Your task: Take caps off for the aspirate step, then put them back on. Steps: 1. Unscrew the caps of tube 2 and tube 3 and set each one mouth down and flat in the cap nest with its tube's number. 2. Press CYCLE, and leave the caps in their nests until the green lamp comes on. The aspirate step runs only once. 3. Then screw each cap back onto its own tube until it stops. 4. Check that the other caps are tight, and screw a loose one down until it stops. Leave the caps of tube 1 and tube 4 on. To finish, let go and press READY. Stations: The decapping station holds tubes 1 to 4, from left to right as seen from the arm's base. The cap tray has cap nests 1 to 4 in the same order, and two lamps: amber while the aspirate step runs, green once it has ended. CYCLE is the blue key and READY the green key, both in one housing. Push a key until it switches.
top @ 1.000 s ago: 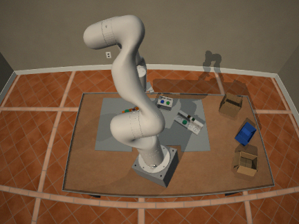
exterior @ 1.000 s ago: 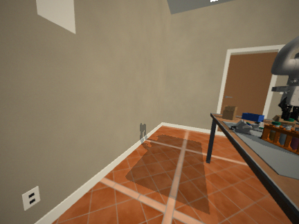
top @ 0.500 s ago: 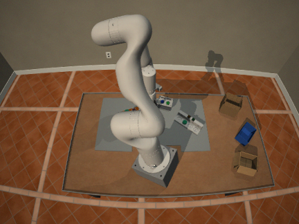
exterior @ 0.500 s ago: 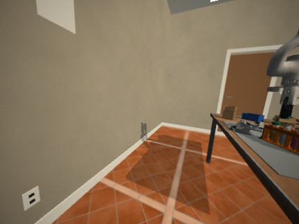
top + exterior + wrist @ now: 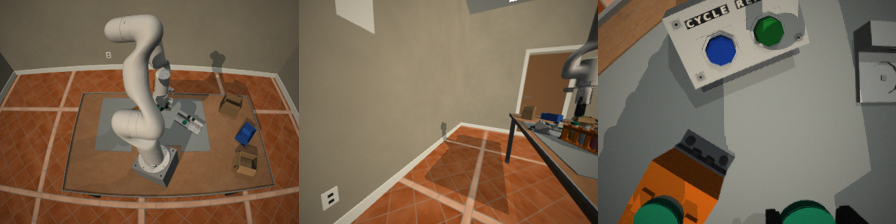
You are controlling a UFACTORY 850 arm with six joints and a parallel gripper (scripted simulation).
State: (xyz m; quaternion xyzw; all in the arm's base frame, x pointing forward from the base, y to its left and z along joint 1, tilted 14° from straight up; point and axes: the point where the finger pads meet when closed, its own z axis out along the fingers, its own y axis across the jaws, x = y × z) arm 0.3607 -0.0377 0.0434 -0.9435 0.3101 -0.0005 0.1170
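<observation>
Right now my hand is 130 mm short of the blue cycle key, 30 mm to the left of it and 110 mm above it. Also, from my hand: blue bin: 120 mm behind, 710 mm to the right, 160 mm below; then key housing: 140 mm ahead, 50 mm to the right, 120 mm below; then green ready key: 120 mm ahead, 70 mm to the right, 110 mm below.
</observation>
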